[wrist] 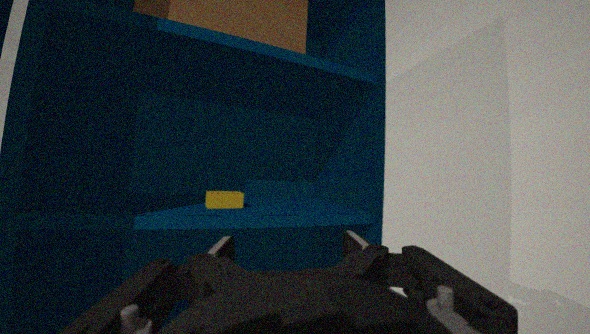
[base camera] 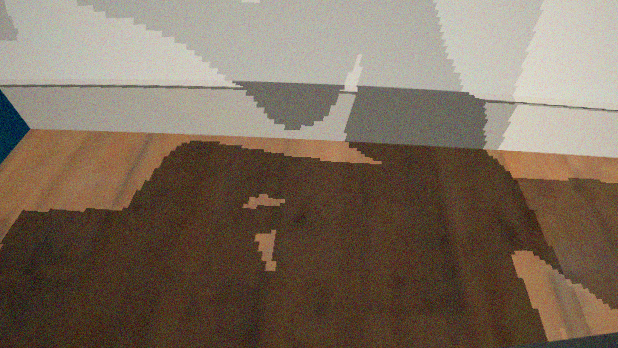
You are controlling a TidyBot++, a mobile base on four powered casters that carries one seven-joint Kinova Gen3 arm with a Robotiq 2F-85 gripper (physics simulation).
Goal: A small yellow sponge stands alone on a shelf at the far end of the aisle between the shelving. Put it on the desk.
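Frame: origin at the arm's base, x ahead, y left, z up, level; centimetres.
Where they show: gripper, between the fingertips: (wrist: 289, 246).
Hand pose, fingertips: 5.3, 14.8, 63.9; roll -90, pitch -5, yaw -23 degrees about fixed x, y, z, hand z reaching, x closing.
After its pixels a point has its place, as x, y, z.
A small yellow sponge (wrist: 224, 200) {4.7, 59.3, 61.7} lies on a blue shelf board (wrist: 260, 221) {12.8, 48.9, 57.8} in the wrist view, left of the middle and near the board's left part. My gripper (wrist: 289, 246) {5.3, 14.8, 63.9} is open, with its two fingertips wide apart and nothing between them. The sponge shows beyond and above the left fingertip, some distance off, not touching it. The sponge and the gripper do not show in the base camera view. The desk does not show in either view.
A brown box (wrist: 237, 25) {3.5, 51.9, 109.8} stands on the upper shelf board (wrist: 260, 47) {9.6, 49.2, 103.7}. A pale wall (wrist: 450, 150) {51.3, 24.6, 77.9} is close on the right of the shelving. In the base camera view, a white wall (base camera: 125, 107) {49.9, 24.7, -34.7} crosses ahead of the wooden floor (base camera: 90, 165) {43.2, 29.9, -39.7}, with a blue edge (base camera: 10, 125) {49.7, 44.8, -36.7} at the left.
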